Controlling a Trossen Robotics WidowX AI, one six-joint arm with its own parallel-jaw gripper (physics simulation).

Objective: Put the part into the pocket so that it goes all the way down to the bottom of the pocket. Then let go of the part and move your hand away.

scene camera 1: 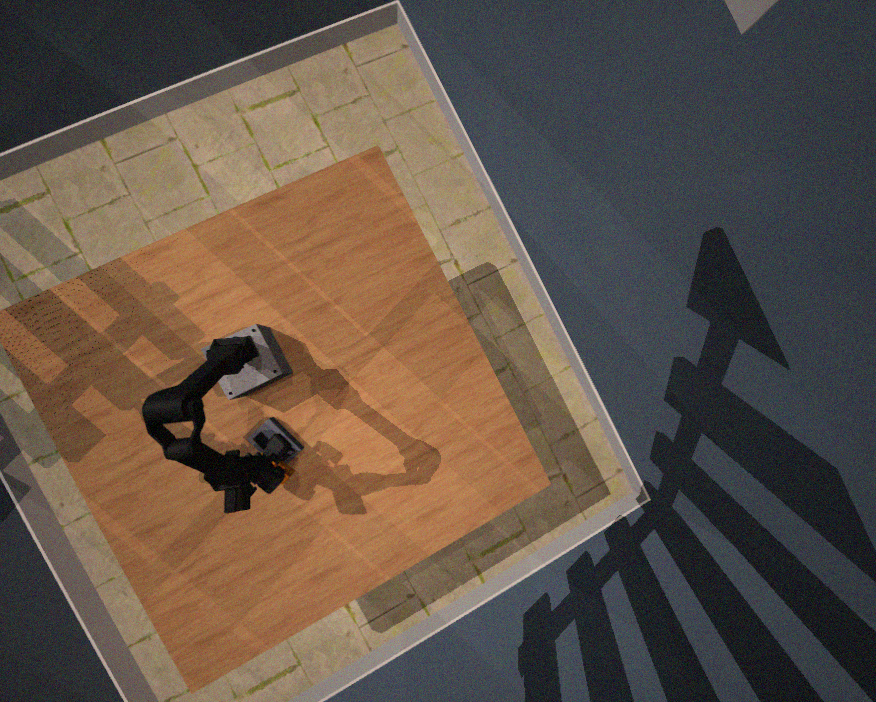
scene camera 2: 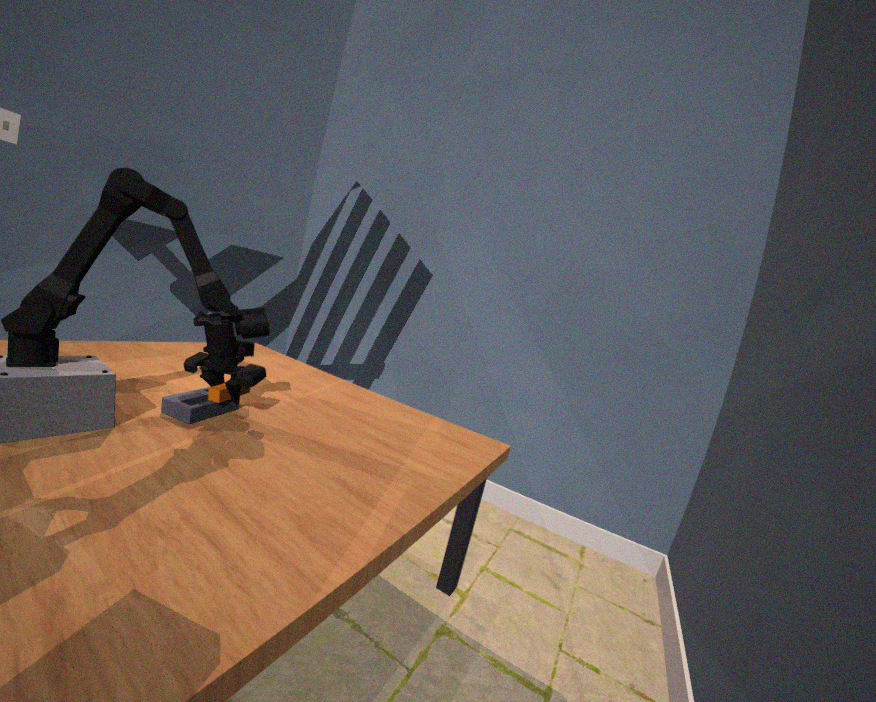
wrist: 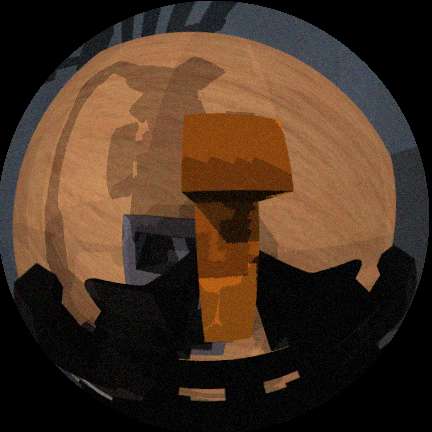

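Where they show: gripper, fingertip midpoint: (scene camera 1: 278, 462) (scene camera 2: 229, 399) (wrist: 221, 249); arm's base, link origin: (scene camera 1: 243, 349) (scene camera 2: 31, 362).
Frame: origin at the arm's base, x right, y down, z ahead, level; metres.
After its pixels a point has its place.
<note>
The part (scene camera 1: 284, 471) (scene camera 2: 218, 394) @(y 0.050, x 0.113, z 0.302 m) (wrist: 229, 265) @(y 0.039, x 0.077, z 0.347 m) is orange, with a wide head and a narrower stem. The pocket block (scene camera 1: 280, 425) @(y 0.091, x 0.032, z 0.244 m) (scene camera 2: 175, 408) @(y 0.082, x 0.089, z 0.223 m) (wrist: 128, 255) @(y 0.069, x 0.016, z 0.313 m) is dark grey and lies on the table, with a dark opening in its top. My gripper (scene camera 1: 281, 468) @(y 0.078, x 0.079, z 0.346 m) (scene camera 2: 222, 391) @(y 0.078, x 0.079, z 0.346 m) (wrist: 221, 249) @(y 0.078, x 0.079, z 0.346 m) is shut on the part's stem. In the wrist view the part stands right of the visible opening and covers the block's right portion. In the second scene view the part is over the block's right portion. Its lower end is hidden, so its exact height cannot be told.
The wooden table (scene camera 1: 365, 219) @(y 0.105, x -0.485, z -0.260 m) (scene camera 2: 329, 511) @(y 0.105, x 0.524, z 0.298 m) carries a speckled grey base box (scene camera 1: 248, 381) @(y 0.001, x 0.025, z 0.088 m) (scene camera 2: 58, 405) @(y 0.049, x 0.099, z 0.031 m) with the arm mounted on it, close to the pocket block. Shadows of the arm fall across the table. The table's edge and a dark leg (scene camera 2: 462, 537) show in the second scene view.
</note>
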